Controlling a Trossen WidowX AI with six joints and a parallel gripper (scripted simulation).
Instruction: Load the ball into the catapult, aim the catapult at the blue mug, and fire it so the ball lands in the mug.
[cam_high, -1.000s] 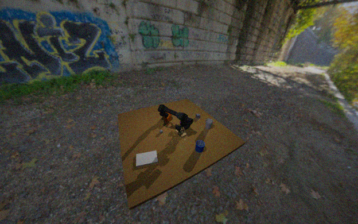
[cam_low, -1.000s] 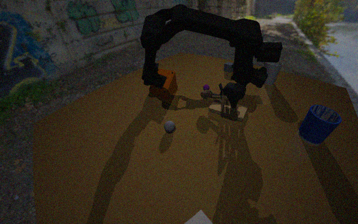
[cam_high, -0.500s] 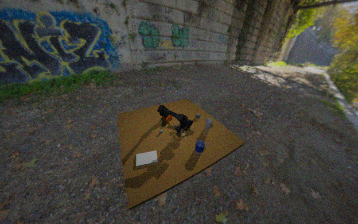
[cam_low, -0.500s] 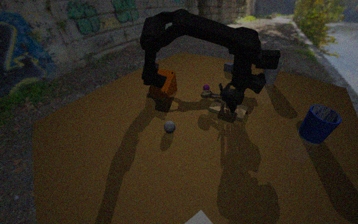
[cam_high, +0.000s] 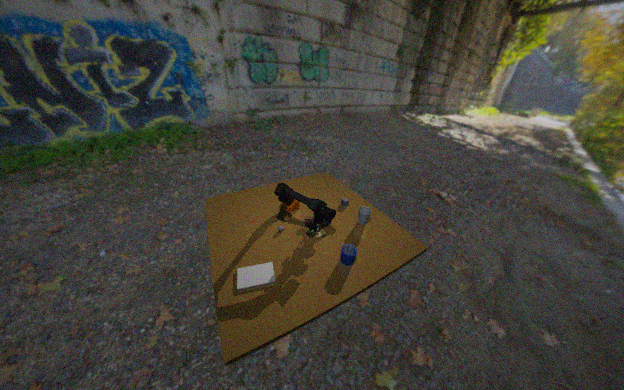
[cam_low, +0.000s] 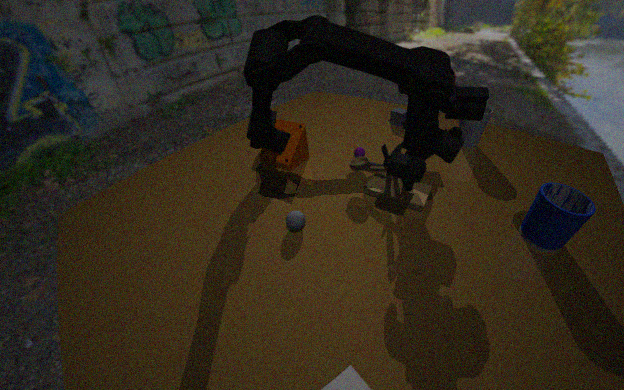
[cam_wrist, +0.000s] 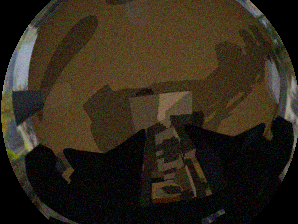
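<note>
Now: the purple ball 190 mm behind my gripper tip, 90 mm to the left of it and 20 mm below it. Round my gripper tip: wooden catapult (70 mm behind, 10 mm to the left, 20 mm above); then blue mug (280 mm ahead, 40 mm to the left); then grey ball (150 mm behind, 220 mm to the right, 10 mm below).
</note>
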